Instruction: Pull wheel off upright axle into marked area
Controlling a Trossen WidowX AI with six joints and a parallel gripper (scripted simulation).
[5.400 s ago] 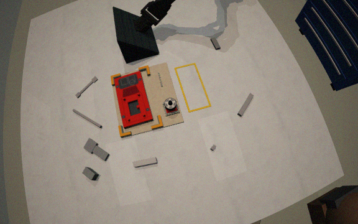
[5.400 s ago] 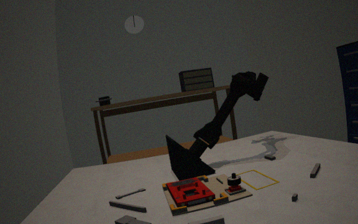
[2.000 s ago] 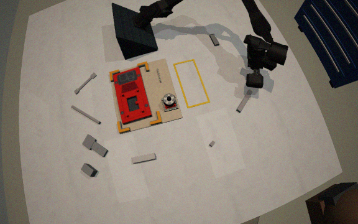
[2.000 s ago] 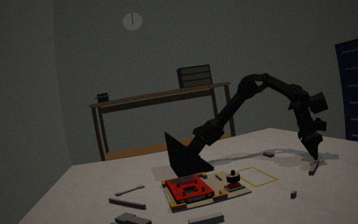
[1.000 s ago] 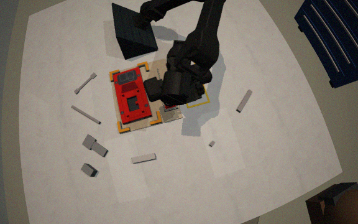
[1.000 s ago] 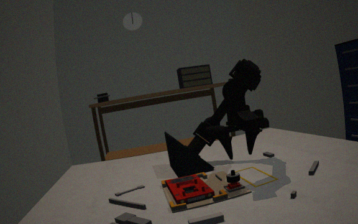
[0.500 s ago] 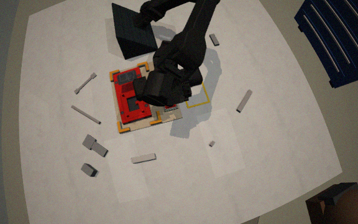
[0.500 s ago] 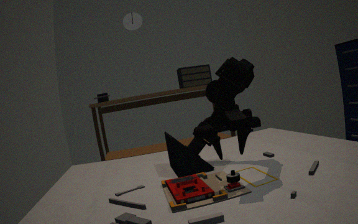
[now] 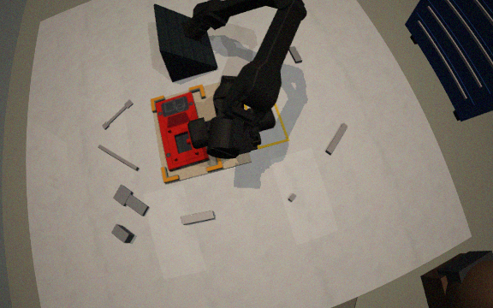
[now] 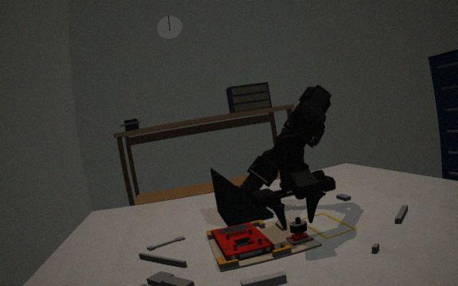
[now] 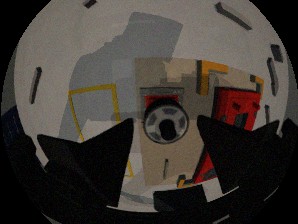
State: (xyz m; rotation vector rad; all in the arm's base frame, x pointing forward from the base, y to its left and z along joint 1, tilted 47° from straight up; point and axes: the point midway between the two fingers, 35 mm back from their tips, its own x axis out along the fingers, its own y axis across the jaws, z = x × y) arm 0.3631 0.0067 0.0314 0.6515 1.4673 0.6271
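Now: the dark wheel right at my gripper tip.
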